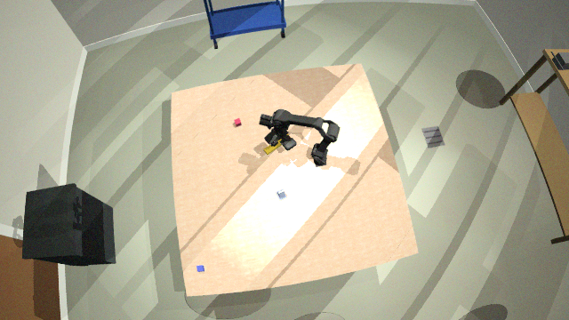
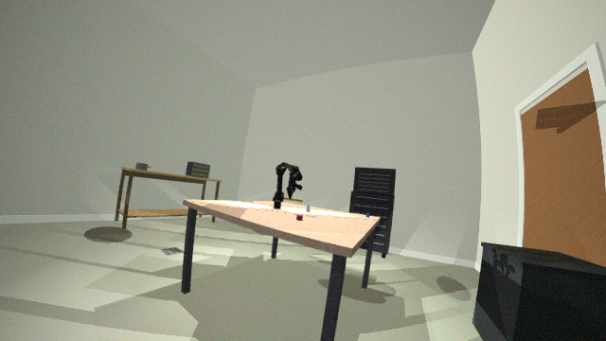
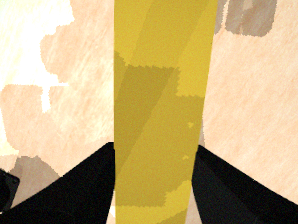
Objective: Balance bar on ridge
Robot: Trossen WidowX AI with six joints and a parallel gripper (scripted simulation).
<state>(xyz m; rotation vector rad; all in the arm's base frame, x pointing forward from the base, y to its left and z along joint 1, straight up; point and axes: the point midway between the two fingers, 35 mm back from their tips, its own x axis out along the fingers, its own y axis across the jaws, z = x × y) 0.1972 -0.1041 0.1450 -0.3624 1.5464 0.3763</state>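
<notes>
My gripper tip is now 2 cm short of the yellow bar and 1 cm to the right of it. Also, from my gripper tip: blue cube: 60 cm to the left, 54 cm ahead, 9 cm below; red cube: 22 cm ahead, 21 cm to the right, 9 cm below.
</notes>
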